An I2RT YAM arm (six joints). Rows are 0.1 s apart.
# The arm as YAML. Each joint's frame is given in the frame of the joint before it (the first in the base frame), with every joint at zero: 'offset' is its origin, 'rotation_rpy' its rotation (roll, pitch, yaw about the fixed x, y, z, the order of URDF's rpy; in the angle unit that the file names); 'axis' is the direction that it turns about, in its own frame. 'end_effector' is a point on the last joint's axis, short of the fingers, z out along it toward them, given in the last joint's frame.
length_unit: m
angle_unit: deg
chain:
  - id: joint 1
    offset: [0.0, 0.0, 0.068]
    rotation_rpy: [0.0, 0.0, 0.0]
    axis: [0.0, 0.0, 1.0]
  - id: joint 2
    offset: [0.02, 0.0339, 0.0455]
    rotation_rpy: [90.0, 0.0, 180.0]
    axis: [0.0, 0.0, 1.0]
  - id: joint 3
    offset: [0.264, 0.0, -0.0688]
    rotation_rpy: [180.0, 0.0, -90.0]
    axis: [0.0, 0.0, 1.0]
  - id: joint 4
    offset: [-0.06, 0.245, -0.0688]
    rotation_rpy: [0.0, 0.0, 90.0]
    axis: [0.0, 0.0, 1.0]
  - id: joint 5
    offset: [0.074, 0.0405, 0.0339]
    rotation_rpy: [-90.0, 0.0, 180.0]
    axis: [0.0, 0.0, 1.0]
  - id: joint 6
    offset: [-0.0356, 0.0, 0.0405]
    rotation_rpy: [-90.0, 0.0, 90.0]
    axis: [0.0, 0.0, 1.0]
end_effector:
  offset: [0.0, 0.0, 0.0]
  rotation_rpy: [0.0, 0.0, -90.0]
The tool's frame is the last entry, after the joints.
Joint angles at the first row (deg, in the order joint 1, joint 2, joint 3, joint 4, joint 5, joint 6):
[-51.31 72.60 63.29 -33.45 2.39 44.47]
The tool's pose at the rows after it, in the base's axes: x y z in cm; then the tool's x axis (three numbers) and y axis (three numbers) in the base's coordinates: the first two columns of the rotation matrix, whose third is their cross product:
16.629, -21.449, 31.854, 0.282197, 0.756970, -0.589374, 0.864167, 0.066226, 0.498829
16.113, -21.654, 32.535, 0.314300, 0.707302, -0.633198, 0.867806, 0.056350, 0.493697
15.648, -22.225, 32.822, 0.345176, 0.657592, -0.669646, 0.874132, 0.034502, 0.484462
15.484, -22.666, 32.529, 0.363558, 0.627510, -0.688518, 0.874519, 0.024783, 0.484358
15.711, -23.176, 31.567, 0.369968, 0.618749, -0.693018, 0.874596, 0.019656, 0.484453
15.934, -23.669, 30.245, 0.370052, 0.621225, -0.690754, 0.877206, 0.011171, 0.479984
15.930, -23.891, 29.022, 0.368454, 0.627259, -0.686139, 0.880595, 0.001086, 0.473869
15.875, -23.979, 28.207, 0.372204, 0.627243, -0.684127, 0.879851, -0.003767, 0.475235
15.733, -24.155, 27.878, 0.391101, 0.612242, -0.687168, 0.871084, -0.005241, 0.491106
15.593, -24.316, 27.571, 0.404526, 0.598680, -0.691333, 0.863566, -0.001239, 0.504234
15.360, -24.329, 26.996, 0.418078, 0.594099, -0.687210, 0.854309, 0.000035, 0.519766
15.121, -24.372, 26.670, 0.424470, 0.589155, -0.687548, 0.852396, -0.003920, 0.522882
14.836, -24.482, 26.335, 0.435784, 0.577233, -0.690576, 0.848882, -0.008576, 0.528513
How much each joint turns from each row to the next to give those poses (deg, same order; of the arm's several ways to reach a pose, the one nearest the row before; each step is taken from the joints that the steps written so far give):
[-0.33 -1.16 -0.02 2.03 2.01 -0.59]
[-0.76 -0.94 0.00 1.73 2.78 -0.57]
[-1.16 -0.07 -0.16 2.16 2.73 -0.59]
[-0.65 0.16 -1.11 2.73 1.31 -0.28]
[-0.18 1.00 -1.66 3.02 0.46 0.02]
[-0.20 1.29 -1.95 2.73 0.13 0.06]
[-0.26 0.70 -2.01 1.92 0.00 0.07]
[-0.20 0.26 -1.64 1.82 -0.04 0.15]
[-0.43 -0.02 -1.22 2.47 -0.04 0.37]
[-0.44 -0.02 -1.18 2.42 -0.22 0.07]
[-0.48 -0.22 -1.75 2.30 -0.68 0.39]
[-0.46 -0.13 -0.94 1.07 -0.11 0.02]
[-0.59 -0.09 -1.09 1.68 0.07 0.05]

